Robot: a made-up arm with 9 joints.
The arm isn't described. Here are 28 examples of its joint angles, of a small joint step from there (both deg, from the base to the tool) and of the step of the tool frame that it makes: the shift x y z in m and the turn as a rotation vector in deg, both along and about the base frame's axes.
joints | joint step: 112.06 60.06 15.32 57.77 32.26 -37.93 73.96 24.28 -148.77 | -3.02 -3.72 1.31 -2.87 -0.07 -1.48 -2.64 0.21 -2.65
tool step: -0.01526 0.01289 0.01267 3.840 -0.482 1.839
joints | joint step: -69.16 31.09 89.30 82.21 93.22 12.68 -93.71 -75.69 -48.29 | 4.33 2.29 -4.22 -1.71 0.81 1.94 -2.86 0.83 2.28
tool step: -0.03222 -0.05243 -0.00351 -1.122 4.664 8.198
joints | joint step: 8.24 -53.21 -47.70 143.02 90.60 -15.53 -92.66 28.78 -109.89 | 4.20 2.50 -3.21 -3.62 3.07 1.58 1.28 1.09 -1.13
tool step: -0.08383 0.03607 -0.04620 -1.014 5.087 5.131
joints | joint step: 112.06 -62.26 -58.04 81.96 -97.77 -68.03 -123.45 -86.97 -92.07 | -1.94 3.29 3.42 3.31 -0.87 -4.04 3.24 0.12 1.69
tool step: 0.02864 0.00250 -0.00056 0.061 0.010 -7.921
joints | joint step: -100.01 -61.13 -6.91 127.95 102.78 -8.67 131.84 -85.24 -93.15 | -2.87 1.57 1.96 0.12 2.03 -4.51 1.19 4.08 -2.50
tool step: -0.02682 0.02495 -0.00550 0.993 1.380 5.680
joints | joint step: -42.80 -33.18 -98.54 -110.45 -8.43 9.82 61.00 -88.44 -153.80 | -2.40 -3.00 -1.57 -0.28 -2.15 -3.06 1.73 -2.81 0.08
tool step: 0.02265 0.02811 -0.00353 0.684 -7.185 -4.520
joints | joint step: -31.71 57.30 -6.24 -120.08 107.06 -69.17 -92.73 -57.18 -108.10 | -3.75 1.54 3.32 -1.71 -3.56 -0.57 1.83 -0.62 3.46
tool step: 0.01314 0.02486 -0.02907 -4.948 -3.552 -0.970
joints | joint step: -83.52 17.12 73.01 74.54 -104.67 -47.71 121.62 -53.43 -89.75 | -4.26 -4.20 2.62 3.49 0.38 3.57 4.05 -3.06 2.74
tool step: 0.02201 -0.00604 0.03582 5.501 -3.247 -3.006
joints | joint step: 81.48 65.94 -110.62 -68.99 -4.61 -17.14 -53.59 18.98 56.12 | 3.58 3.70 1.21 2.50 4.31 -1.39 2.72 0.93 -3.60
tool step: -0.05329 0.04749 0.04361 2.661 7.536 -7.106
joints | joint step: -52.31 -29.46 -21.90 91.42 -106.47 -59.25 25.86 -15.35 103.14 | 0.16 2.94 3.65 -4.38 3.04 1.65 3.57 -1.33 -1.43
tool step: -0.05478 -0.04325 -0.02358 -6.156 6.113 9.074
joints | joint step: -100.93 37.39 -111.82 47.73 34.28 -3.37 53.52 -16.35 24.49 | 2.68 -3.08 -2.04 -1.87 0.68 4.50 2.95 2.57 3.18
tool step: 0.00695 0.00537 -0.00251 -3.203 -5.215 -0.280
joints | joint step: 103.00 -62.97 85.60 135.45 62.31 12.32 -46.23 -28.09 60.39 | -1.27 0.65 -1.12 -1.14 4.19 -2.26 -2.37 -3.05 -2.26
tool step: 0.04861 0.02844 -0.03582 0.348 1.285 -4.258
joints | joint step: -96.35 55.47 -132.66 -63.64 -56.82 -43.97 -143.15 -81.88 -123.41 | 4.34 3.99 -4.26 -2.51 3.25 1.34 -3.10 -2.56 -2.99
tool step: -0.01827 0.02784 -0.02515 -2.509 -2.569 1.005
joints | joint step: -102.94 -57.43 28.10 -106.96 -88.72 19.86 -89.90 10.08 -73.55 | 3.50 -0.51 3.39 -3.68 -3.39 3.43 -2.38 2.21 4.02
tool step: -0.00551 -0.07495 0.11763 -0.556 6.372 6.172
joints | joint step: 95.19 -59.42 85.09 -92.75 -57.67 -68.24 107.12 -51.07 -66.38 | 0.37 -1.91 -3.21 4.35 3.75 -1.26 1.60 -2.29 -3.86
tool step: 0.01669 0.05414 0.01355 2.614 -3.688 10.286
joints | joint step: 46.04 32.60 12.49 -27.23 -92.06 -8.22 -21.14 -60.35 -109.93 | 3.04 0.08 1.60 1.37 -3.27 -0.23 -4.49 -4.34 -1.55
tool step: 0.04043 0.01172 -0.01602 -7.197 9.186 0.544
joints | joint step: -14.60 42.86 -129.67 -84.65 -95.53 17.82 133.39 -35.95 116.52 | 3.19 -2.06 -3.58 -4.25 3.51 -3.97 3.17 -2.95 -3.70
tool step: -0.00424 0.04056 -0.05742 -0.094 -12.366 -1.188
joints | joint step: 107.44 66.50 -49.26 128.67 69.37 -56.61 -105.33 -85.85 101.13 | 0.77 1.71 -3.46 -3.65 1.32 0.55 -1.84 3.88 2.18
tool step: -0.02957 -0.05416 0.01587 8.528 -1.420 0.090
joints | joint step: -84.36 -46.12 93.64 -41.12 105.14 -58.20 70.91 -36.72 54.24 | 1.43 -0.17 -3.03 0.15 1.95 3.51 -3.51 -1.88 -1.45
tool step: -0.00538 0.00071 -0.01818 -2.825 -1.410 -0.586
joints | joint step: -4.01 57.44 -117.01 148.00 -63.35 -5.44 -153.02 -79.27 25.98 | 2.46 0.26 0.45 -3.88 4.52 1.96 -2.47 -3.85 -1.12
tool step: -0.00911 0.03586 0.03590 -5.031 3.410 -3.543
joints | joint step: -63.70 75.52 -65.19 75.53 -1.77 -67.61 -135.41 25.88 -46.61 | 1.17 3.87 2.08 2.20 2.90 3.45 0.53 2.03 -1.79
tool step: -0.01071 -0.02031 -0.02147 -0.575 3.430 -0.175
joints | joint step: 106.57 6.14 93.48 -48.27 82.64 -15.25 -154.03 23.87 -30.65 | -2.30 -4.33 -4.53 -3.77 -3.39 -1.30 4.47 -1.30 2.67
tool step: -0.04417 0.02711 0.01432 -2.752 -5.178 2.249
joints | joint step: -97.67 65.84 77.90 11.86 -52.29 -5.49 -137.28 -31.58 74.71 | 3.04 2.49 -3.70 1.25 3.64 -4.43 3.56 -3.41 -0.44
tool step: -0.03153 -0.11079 -0.04402 -8.092 3.664 2.747
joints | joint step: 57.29 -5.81 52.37 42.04 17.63 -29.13 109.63 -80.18 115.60 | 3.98 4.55 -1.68 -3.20 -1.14 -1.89 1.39 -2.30 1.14
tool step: -0.01308 -0.01877 0.05671 7.621 4.142 2.403
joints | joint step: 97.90 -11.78 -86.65 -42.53 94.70 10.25 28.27 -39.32 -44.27 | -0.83 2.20 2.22 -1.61 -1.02 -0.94 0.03 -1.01 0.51
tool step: -0.00115 0.00686 -0.00071 3.335 1.059 0.817
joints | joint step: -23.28 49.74 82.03 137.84 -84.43 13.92 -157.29 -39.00 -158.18 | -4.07 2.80 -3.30 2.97 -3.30 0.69 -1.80 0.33 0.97
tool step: -0.03316 0.01867 0.06218 0.144 -11.991 3.300
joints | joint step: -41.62 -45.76 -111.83 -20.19 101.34 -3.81 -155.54 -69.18 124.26 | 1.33 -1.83 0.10 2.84 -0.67 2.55 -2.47 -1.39 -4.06
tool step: 0.01972 -0.00801 0.00198 2.613 3.334 4.899
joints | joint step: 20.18 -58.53 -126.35 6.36 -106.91 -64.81 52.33 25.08 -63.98 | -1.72 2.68 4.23 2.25 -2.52 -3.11 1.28 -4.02 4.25
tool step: 0.00703 0.05588 0.02152 10.105 0.327 0.242
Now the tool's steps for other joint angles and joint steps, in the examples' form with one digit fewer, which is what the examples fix.
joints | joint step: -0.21 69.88 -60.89 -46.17 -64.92 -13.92 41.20 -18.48 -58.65 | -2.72 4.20 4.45 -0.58 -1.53 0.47 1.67 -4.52 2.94
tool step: 0.0657 0.0029 0.0732 -7.20 -0.01 1.37
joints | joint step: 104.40 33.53 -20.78 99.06 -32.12 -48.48 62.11 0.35 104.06 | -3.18 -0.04 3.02 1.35 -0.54 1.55 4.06 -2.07 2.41
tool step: -0.0170 -0.0145 -0.0138 -4.06 -0.26 -2.04
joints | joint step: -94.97 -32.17 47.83 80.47 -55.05 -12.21 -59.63 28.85 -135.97 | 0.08 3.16 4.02 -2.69 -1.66 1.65 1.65 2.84 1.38
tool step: -0.0243 0.0415 -0.0241 -7.42 -0.66 4.86
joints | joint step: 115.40 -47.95 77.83 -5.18 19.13 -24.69 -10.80 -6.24 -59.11 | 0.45 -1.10 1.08 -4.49 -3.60 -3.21 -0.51 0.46 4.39
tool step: 0.0271 -0.0416 -0.0103 -6.01 -3.82 -5.03
